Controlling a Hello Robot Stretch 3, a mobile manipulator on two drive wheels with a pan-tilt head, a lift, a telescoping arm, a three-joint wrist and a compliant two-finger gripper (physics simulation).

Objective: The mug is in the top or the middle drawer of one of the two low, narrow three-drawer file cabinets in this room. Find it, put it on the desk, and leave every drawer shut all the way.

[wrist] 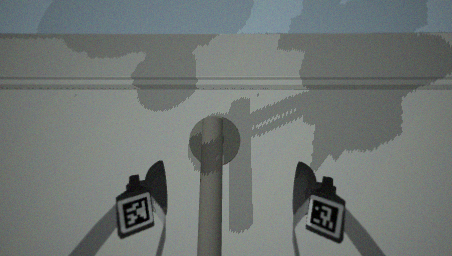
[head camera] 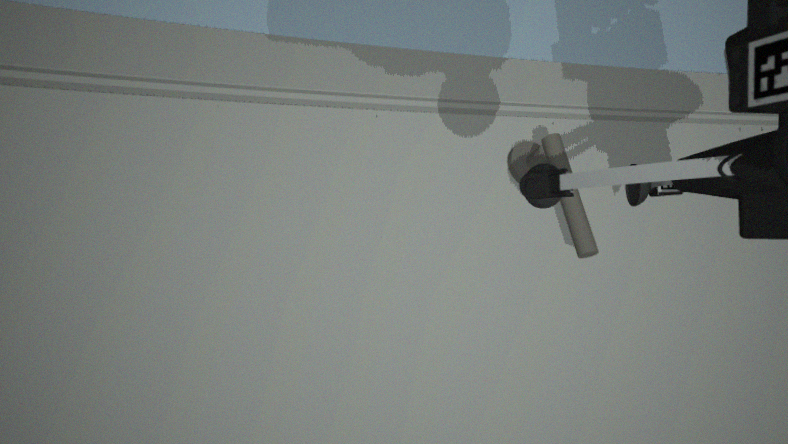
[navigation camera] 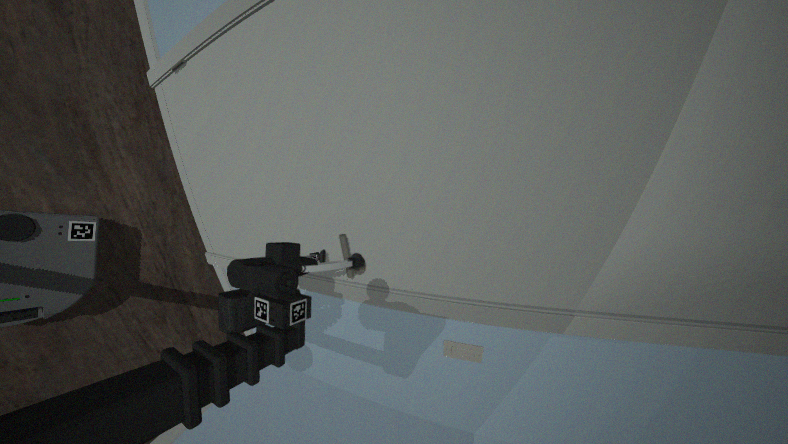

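Seen in the pictures: gripper, fingertip midpoint: (head camera: 576,186) (navigation camera: 343,258); robot's base at its link origin: (navigation camera: 15,226).
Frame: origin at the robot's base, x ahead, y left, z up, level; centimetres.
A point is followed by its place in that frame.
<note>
The mug, the file cabinets and the desk do not show in these views. A grey-brown lever handle (head camera: 580,226) @[x 1.8, y -48.7, z 93.0 cm] (navigation camera: 344,244) @[x 2.0, y -48.6, z 93.0 cm] (wrist: 210,205) with a round base stands out from a pale door (head camera: 330,275) @[x 5.1, y -52.5, z 115.2 cm] (navigation camera: 441,137) @[x 24.9, y -43.9, z 117.0 cm] (wrist: 75,145). My gripper (head camera: 590,189) @[x -1.9, y -51.5, z 90.9 cm] (navigation camera: 340,259) @[x -1.9, y -51.5, z 90.9 cm] (wrist: 230,179) @[x -1.9, y -51.5, z 90.9 cm] is open, with one finger on each side of the handle. In the wrist view the handle is between the fingers, nearer the left one, with a gap on both sides. In the head view one fingertip covers part of the handle and its base.
A blue wall (head camera: 165,8) @[x -18.7, y -64.9, z 125.8 cm] (navigation camera: 634,386) @[x -32.4, y -70.9, z 168.8 cm] (wrist: 271,17) lies beyond the door's edge trim. A small beige plate (navigation camera: 463,351) @[x -28.4, y -68.4, z 122.3 cm] is on it. Brown floor (navigation camera: 71,137) @[x 31.3, y -8.8, z 0.0 cm] and my base (navigation camera: 55,248) @[x -5.4, y -7.7, z 15.9 cm] show at the left of the navigation view. Shadows fall on door and wall.
</note>
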